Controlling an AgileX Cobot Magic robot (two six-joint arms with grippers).
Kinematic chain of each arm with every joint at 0, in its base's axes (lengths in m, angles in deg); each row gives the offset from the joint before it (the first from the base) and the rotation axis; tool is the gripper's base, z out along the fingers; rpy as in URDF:
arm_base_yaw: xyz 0 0 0.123 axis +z
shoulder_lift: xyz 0 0 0 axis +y
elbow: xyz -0.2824 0 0.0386 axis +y
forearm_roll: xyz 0.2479 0 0.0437 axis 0.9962 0 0.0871
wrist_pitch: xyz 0 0 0 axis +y
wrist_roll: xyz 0.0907 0 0.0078 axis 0.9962 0 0.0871
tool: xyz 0 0 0 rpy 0 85 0
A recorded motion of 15 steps. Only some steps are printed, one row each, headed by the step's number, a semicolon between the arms.
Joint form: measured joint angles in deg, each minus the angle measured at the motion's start. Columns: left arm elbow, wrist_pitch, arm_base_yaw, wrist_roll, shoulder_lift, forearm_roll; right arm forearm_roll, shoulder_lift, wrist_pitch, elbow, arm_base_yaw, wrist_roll.
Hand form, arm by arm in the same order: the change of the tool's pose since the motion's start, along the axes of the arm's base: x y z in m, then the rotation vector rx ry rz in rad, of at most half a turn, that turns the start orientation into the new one. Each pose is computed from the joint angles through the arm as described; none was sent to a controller.
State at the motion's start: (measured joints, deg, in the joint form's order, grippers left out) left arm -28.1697 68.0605 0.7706 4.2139 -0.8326 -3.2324; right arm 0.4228 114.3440 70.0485 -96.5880 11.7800 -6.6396
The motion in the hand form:
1: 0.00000 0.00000 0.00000 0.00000 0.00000 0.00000; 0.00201 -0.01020 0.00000 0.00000 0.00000 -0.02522
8: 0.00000 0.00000 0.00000 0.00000 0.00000 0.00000; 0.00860 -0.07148 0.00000 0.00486 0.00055 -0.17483
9: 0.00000 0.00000 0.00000 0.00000 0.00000 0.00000; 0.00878 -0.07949 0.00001 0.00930 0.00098 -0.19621
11: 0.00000 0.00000 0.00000 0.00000 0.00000 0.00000; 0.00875 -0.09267 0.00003 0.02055 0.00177 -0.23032
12: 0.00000 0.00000 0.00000 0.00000 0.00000 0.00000; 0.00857 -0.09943 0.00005 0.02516 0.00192 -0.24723
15: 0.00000 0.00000 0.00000 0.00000 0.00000 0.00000; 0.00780 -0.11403 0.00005 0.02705 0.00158 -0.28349
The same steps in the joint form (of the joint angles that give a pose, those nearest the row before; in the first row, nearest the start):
1: 0.00 0.00 0.00 0.00 0.00 0.00; 0.00 0.00 0.00 0.00 -1.44 0.00
8: 0.00 0.00 0.00 0.00 0.00 0.00; 0.30 0.00 0.00 0.00 -10.08 -0.13
9: 0.00 0.00 0.00 0.00 0.00 0.00; 0.57 0.00 0.00 0.00 -11.25 -0.13
11: 0.00 0.00 0.00 0.00 0.00 0.00; 1.25 0.00 0.00 0.00 -13.22 -0.30
12: 0.00 0.00 0.00 0.00 0.00 0.00; 1.53 0.00 0.00 0.00 -14.22 -0.40
15: 0.00 0.00 0.00 0.00 0.00 0.00; 1.64 0.00 0.00 0.00 -16.28 -0.40

